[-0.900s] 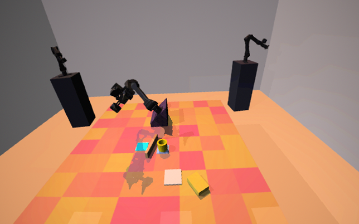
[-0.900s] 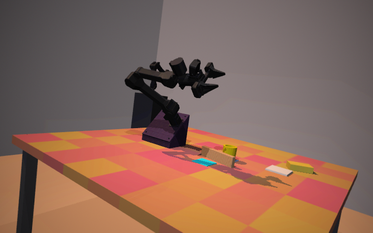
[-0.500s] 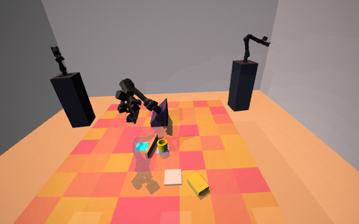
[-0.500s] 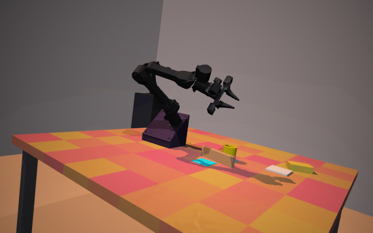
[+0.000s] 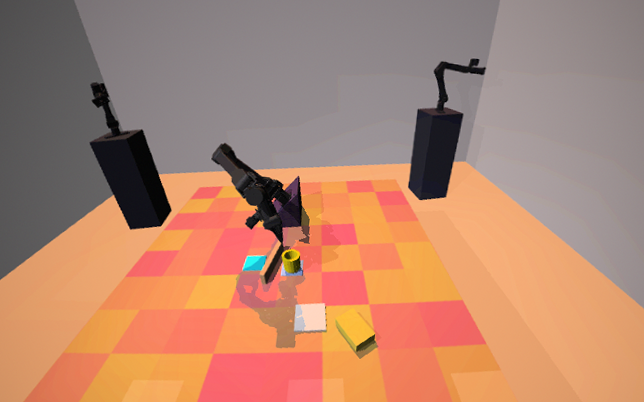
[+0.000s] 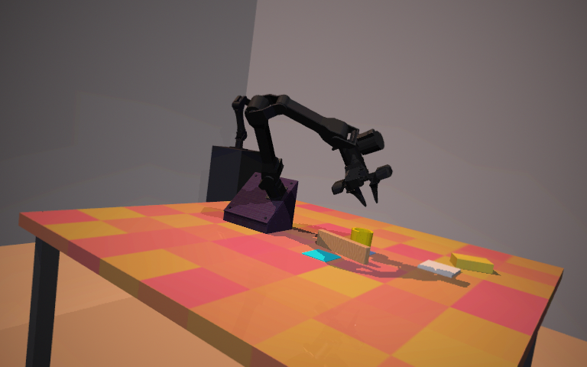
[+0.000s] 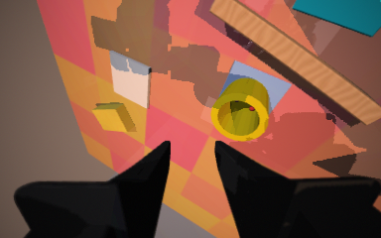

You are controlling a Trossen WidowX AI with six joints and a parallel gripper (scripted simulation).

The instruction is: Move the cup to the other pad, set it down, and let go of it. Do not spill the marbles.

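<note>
The yellow cup lies 13 cm below my gripper tip, 3 cm behind it and 2 cm to the left of it. From my gripper tip the other things lie so: pale blue pad: 17 cm below, 3 cm behind, 2 cm to the left; then wooden wall: 15 cm below, 6 cm behind, 5 cm to the right; then blue marble: 15 cm below, 2 cm to the left, 1 cm behind.
</note>
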